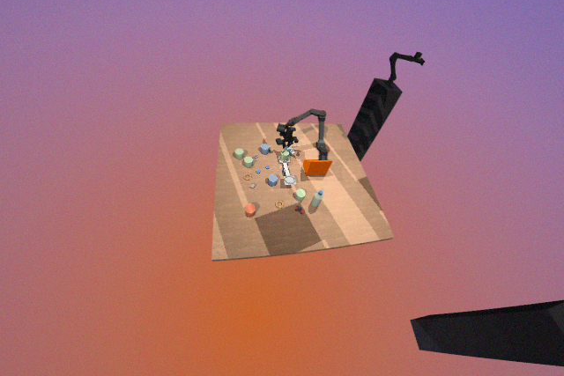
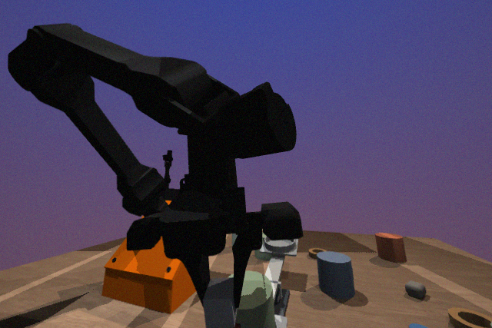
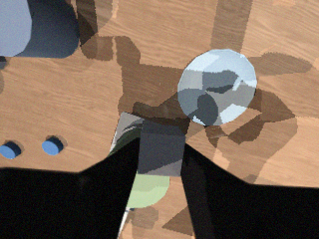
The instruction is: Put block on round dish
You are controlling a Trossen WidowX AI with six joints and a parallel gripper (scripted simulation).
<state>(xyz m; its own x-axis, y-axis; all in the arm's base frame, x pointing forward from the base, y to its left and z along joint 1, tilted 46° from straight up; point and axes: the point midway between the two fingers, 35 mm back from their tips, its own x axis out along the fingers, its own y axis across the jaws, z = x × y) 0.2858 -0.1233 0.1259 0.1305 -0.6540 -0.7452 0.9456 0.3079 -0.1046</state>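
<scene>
My gripper tip is now 1 cm short of the cup, 4 cm to the right of it and 3 cm above it. The rest, counted from my gripper tip: balance beam: 19 cm to the left, 6 cm below; grey pebble: 27 cm ahead, 33 cm to the left, 8 cm below; grey block: 1 cm above.
</scene>
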